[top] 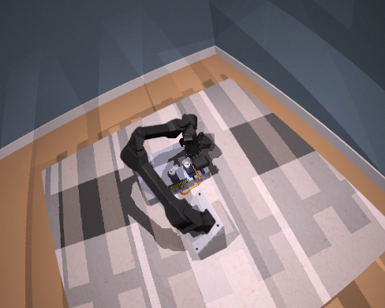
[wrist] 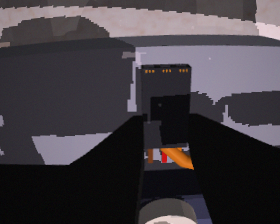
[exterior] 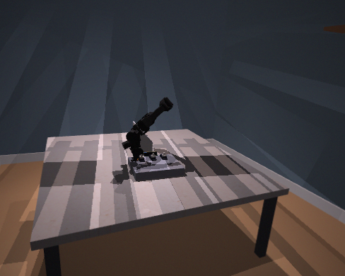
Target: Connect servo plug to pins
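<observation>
Now: the blue band 90 mm to the left of my gripper tip, 60 mm behind it and 20 mm above it. Also, from my gripper tip: holder: 110 mm to the left, 100 mm ahead, 30 mm below.
</observation>
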